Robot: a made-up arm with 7 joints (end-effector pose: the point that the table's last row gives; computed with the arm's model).
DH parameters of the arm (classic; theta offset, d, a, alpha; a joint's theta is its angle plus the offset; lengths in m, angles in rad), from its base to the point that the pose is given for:
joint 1: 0 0.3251 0 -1.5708
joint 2: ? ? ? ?
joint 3: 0 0.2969 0.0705 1.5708
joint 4: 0 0 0.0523 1.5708
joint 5: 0 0.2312 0 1.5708
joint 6: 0 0 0.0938 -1.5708
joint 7: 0 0.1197 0 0
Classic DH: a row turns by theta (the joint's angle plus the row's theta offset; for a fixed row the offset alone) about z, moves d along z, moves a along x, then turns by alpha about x.
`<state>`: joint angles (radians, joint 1 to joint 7).
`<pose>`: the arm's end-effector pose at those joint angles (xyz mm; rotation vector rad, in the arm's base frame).
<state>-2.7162 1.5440 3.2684 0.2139 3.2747 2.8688 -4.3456</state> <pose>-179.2 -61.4 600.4 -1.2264 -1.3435 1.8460</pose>
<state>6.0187 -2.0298 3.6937 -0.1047 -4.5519 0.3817 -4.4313</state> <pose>107.9 -33.7 283.9 1.1202 -0.4469 2.3776</pose>
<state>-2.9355 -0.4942 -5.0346 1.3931 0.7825 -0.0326 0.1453</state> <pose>69.9 -384.0 733.9 0.7901 -1.5569 1.4333</pose>
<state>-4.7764 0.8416 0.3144 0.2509 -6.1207 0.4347 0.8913</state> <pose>-63.6 126.4 114.9 1.9994 0.8119 -0.5453</pose>
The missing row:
joint 2: 0 0 0 1.5708
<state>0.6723 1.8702 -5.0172 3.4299 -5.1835 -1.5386 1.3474</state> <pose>345.2 143.6 128.0 1.0152 2.2435 -0.8725</pose>
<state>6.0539 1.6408 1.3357 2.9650 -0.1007 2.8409 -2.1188</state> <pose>447.2 59.3 244.3 -0.1033 -1.5717 -0.4343</pose>
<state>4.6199 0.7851 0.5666 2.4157 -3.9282 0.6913 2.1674</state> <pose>98.0 -618.2 595.7 0.7956 0.2337 0.6271</pose>
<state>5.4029 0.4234 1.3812 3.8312 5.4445 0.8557 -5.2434</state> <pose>-12.6 -294.9 850.9 -0.1107 1.2363 -2.0214</pose>
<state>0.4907 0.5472 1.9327 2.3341 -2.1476 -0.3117 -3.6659</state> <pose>-45.2 262.6 863.9 -0.5750 -0.4816 0.0832</pose>
